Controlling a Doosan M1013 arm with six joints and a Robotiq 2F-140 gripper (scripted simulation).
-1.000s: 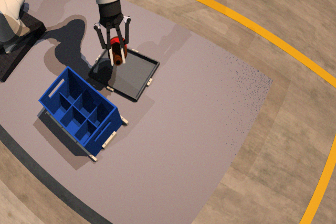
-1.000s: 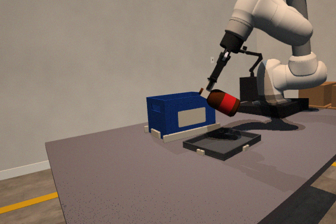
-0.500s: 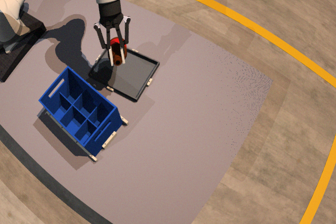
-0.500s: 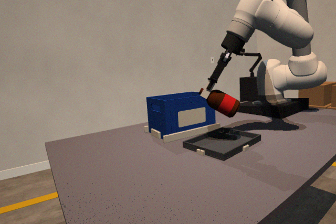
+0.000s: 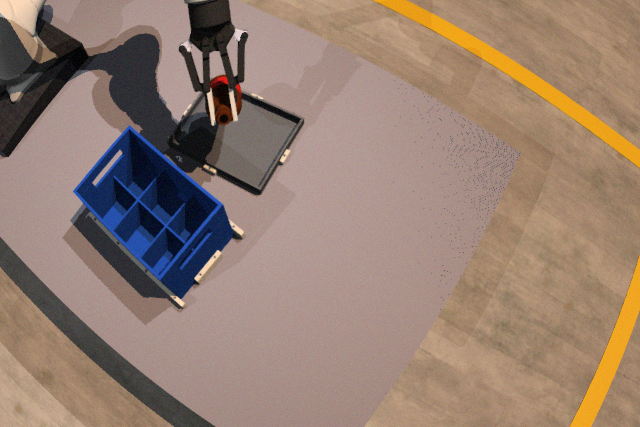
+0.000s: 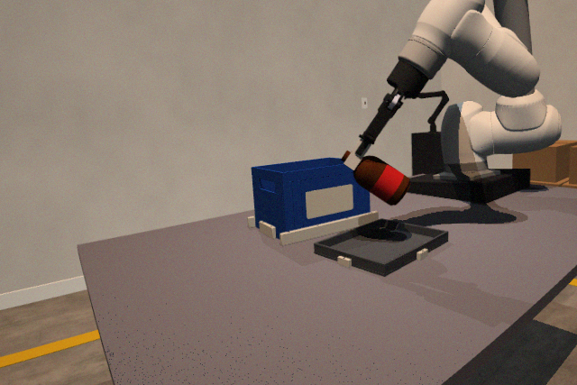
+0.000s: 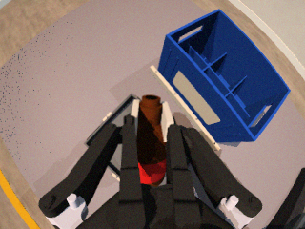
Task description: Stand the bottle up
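Right now my hand is 50 mm above the bottle, 30 mm past it and 20 mm to the right of it. Also, from my hand: dark tray 200 mm below, 40 mm behind, 30 mm to the left; blue crate 230 mm to the right, 130 mm below.
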